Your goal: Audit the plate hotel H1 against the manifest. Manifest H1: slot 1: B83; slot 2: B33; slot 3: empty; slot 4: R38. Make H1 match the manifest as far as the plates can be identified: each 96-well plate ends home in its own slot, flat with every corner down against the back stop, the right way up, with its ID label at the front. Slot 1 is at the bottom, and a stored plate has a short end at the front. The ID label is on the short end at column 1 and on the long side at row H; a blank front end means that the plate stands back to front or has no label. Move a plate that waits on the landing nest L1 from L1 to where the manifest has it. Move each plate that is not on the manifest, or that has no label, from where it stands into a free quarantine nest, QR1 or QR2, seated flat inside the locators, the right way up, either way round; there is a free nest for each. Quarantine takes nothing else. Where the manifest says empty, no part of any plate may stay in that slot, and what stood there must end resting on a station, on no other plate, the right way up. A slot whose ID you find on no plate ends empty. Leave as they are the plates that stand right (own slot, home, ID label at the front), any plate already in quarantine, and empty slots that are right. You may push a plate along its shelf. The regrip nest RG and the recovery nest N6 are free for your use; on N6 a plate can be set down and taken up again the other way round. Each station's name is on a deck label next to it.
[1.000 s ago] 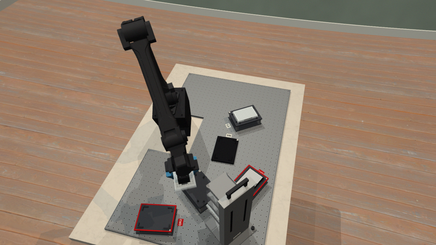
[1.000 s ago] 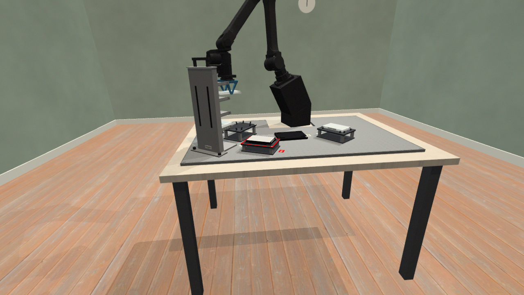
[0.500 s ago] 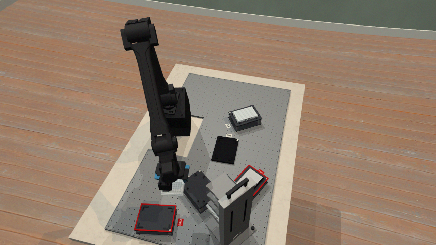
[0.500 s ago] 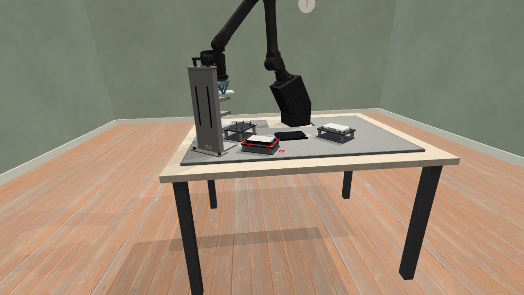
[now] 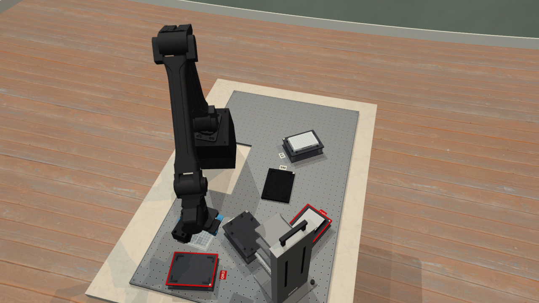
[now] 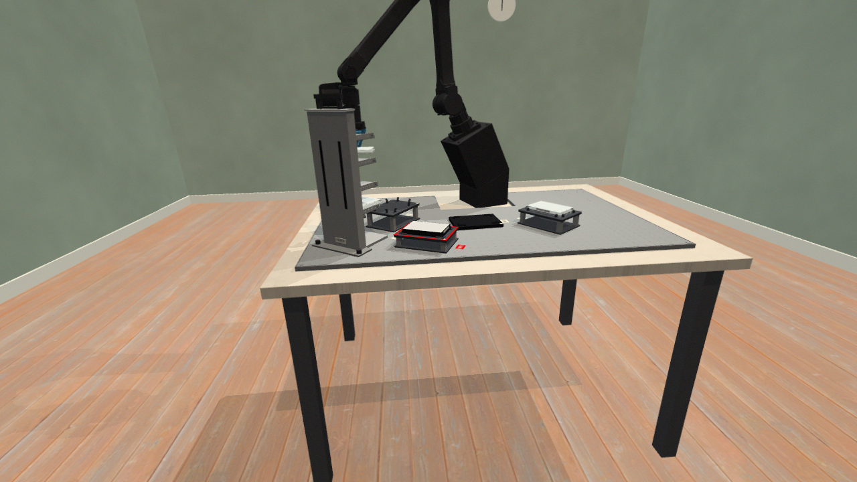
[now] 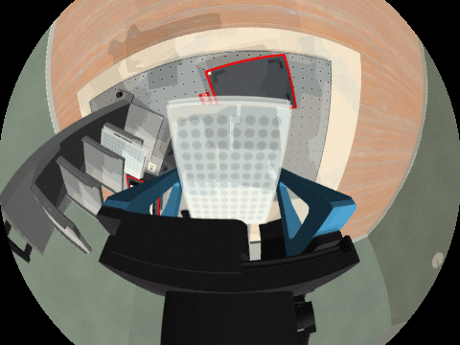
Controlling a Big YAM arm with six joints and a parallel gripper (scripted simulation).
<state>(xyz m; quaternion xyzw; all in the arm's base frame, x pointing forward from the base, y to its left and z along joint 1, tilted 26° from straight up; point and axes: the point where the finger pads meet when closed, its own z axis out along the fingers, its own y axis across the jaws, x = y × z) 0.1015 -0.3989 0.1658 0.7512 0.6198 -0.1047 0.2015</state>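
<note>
The red-edged quarantine nest QR2 is 21 cm below my hand, 6 cm behind it and 5 cm to the right of it. Also, from my hand: plate hotel H1: 30 cm ahead, 6 cm to the right, 5 cm below; then hotel handle: 30 cm ahead, 18 cm above, 6 cm to the right; then regrip nest RG: 19 cm below, 11 cm to the left, 11 cm ahead.
</note>
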